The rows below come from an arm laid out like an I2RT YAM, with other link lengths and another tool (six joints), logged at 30 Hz.
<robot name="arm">
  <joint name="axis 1" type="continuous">
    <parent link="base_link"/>
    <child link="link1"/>
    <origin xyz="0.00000 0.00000 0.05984"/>
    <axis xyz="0 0 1"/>
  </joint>
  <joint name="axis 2" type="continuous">
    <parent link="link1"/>
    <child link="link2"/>
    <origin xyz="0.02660 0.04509 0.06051"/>
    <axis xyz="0 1 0"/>
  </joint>
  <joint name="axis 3" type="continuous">
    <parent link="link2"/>
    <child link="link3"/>
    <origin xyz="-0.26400 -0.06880 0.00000"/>
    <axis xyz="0 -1 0"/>
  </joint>
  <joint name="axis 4" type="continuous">
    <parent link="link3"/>
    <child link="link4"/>
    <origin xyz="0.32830 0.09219 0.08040"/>
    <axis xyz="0 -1 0"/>
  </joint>
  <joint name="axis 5" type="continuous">
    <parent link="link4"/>
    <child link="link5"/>
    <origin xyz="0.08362 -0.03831 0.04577"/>
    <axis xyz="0 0 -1"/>
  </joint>
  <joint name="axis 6" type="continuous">
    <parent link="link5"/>
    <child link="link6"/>
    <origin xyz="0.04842 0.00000 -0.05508"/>
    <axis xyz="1 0 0"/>
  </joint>
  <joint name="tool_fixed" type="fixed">
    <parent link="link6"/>
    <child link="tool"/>
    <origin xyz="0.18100 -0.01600 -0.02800" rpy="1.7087 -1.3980 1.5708"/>
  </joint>
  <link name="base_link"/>
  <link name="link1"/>
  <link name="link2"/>
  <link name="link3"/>
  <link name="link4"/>
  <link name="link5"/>
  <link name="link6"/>
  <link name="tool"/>
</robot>
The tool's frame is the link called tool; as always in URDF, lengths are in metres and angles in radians. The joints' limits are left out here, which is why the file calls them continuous.
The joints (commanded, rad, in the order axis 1, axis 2, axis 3, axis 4, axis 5, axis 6), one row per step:
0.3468, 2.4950, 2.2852, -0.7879, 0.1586, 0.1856
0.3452, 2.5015, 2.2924, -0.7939, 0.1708, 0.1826
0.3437, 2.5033, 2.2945, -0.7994, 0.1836, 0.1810
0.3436, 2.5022, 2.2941, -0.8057, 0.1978, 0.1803
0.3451, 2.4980, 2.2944, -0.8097, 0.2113, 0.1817
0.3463, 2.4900, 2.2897, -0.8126, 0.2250, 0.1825
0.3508, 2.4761, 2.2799, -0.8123, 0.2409, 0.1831
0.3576, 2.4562, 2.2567, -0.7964, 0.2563, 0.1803
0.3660, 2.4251, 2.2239, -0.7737, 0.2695, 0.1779
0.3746, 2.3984, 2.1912, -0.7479, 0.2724, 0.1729
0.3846, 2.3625, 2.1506, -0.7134, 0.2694, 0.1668
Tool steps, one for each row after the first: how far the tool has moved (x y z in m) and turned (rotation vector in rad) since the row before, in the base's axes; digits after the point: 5 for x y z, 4 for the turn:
0.00060, -0.00400, -0.00132, -0.0131, 0.0014, -0.0057
-0.00012, -0.00427, -0.00039, -0.0128, 0.0012, -0.0070
-0.00094, -0.00380, 0.00040, -0.0136, 0.0012, -0.0071
-0.00025, -0.00211, 0.00311, -0.0098, -0.0044, -0.0068
-0.00078, -0.00259, 0.00354, -0.0104, -0.0043, -0.0067
-0.00126, -0.00082, 0.00570, -0.0108, -0.0088, -0.0044
-0.00048, 0.00120, 0.00552, -0.0094, -0.0162, 0.0008
-0.00074, 0.00284, 0.00931, -0.0043, -0.0234, 0.0030
-0.00097, 0.00525, 0.00622, 0.0019, -0.0191, 0.0109
-0.00088, 0.00771, 0.00953, 0.0095, -0.0265, 0.0165

